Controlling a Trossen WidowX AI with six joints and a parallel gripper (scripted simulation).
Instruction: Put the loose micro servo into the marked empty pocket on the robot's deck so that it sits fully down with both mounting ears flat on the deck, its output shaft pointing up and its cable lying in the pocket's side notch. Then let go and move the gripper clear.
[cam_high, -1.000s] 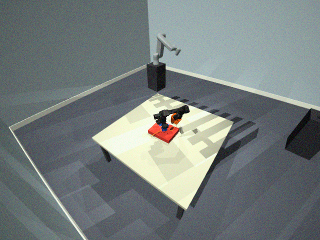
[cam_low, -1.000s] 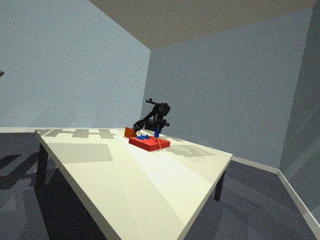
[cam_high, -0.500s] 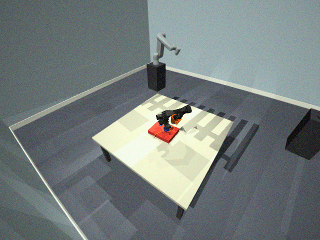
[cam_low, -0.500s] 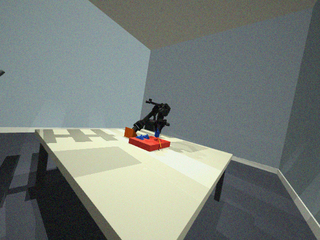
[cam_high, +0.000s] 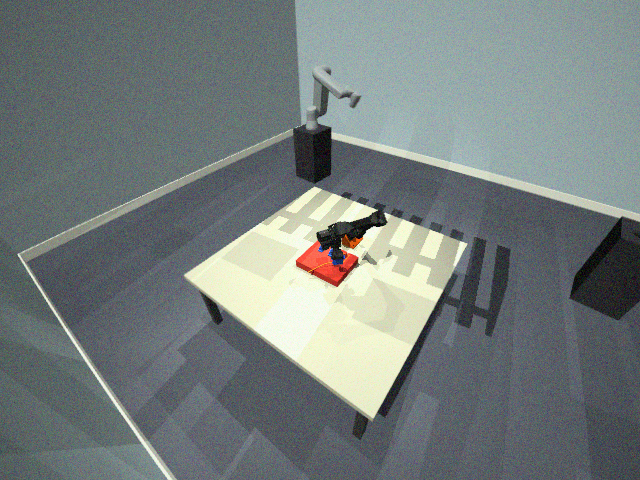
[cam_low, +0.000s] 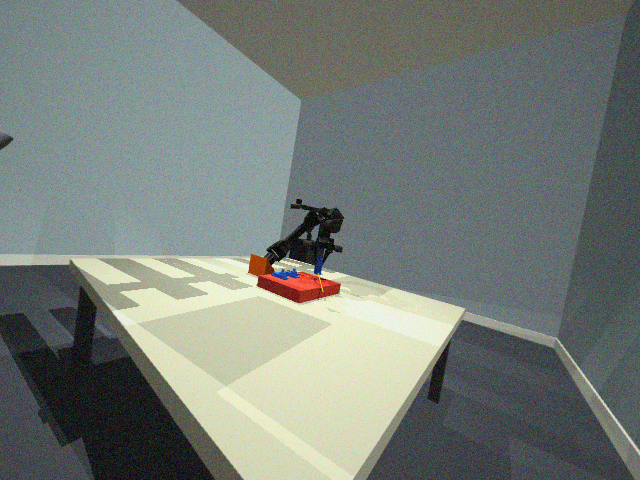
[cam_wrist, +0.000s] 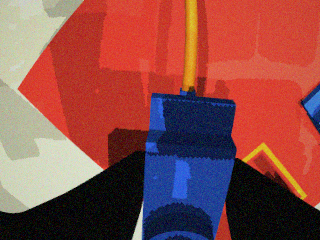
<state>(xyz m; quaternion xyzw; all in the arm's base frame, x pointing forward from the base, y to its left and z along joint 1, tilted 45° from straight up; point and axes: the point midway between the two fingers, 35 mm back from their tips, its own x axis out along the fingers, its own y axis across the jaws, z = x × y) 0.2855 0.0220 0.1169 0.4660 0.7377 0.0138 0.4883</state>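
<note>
My gripper tip is now 100 mm above the red robot deck, 70 mm to the left of it and 20 mm short of it.
</note>
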